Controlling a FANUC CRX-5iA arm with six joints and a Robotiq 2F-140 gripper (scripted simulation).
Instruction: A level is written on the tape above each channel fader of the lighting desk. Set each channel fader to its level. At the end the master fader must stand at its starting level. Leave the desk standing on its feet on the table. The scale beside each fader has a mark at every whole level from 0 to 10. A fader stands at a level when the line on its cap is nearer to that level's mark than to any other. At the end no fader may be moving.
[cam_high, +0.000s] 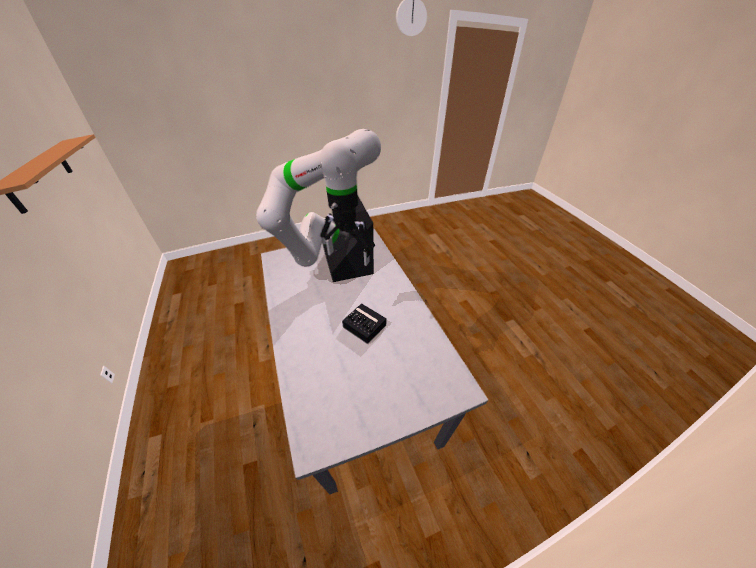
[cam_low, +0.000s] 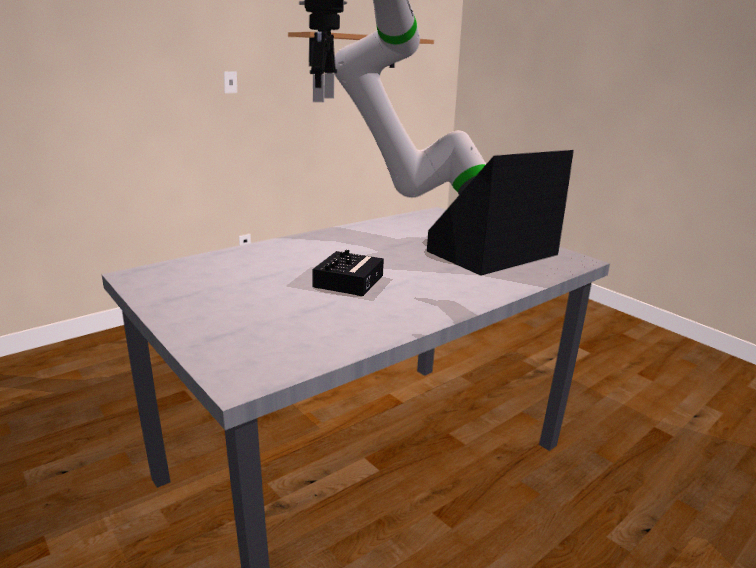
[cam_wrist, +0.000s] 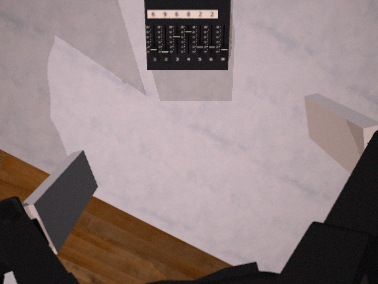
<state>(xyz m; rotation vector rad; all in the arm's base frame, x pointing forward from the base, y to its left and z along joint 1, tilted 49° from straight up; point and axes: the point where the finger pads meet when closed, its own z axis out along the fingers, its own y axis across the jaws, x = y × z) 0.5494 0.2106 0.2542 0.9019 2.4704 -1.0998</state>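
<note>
My hand is 8 cm past the channel 1 fader cap and 43 cm above it. Also, from my hand: master fader cap 3 cm ahead, 7 cm to the left, 43 cm below.
</note>
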